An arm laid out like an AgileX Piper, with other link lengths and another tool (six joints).
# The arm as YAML. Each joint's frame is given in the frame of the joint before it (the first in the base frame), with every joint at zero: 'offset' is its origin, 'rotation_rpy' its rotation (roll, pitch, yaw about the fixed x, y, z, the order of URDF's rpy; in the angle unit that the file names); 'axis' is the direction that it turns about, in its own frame. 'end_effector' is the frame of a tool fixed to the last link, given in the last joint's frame.
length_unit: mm
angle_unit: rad
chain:
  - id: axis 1
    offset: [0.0, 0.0, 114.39]
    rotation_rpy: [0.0, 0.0, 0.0]
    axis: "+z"
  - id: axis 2
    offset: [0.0, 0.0, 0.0]
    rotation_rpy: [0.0, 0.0, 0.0]
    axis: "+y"
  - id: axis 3
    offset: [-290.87, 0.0, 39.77]
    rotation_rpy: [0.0, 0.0, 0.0]
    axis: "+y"
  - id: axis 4
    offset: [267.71, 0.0, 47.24]
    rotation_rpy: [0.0, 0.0, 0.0]
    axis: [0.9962, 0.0, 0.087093]
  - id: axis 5
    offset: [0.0, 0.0, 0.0]
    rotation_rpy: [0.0, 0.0, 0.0]
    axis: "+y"
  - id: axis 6
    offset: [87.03, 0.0, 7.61]
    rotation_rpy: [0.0, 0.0, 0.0]
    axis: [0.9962, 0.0, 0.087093]
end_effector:
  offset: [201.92, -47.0, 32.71]
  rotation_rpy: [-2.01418, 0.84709, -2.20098]
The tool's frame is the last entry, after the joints.
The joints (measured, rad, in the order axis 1, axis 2, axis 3, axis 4, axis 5, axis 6), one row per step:
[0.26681, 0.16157, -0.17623, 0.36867, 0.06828, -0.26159]
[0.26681, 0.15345, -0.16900, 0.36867, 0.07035, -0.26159]
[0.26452, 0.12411, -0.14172, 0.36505, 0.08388, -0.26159]
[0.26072, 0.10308, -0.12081, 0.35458, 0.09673, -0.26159]
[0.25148, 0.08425, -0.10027, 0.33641, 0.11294, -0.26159]
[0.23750, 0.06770, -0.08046, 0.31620, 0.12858, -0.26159]
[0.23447, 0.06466, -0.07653, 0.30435, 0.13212, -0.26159]
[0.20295, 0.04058, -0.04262, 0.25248, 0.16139, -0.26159]
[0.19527, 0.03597, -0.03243, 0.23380, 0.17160, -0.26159]
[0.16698, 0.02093, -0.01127, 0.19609, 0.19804, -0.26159]
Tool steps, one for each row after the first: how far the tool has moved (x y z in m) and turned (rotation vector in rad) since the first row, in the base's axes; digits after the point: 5 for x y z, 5 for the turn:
[-0.00072, 0.00003, -0.00235, -0.00035, 0.00098, 0.00074]
[-0.00299, 0.00019, -0.01301, -0.00708, 0.01011, 0.00290]
[-0.00433, -0.00004, -0.02202, -0.02067, 0.01880, 0.00247]
[-0.00514, -0.00154, -0.03212, -0.04293, 0.03057, -0.00329]
[-0.00554, -0.00452, -0.04228, -0.06716, 0.04332, -0.01443]
[-0.00558, -0.00534, -0.04422, -0.07966, 0.04470, -0.01779]
[-0.00571, -0.01319, -0.06307, -0.13864, 0.07100, -0.04647]
[-0.00562, -0.01517, -0.06978, -0.16018, 0.08244, -0.05328]
[-0.00598, -0.02274, -0.08382, -0.20296, 0.10792, -0.07877]

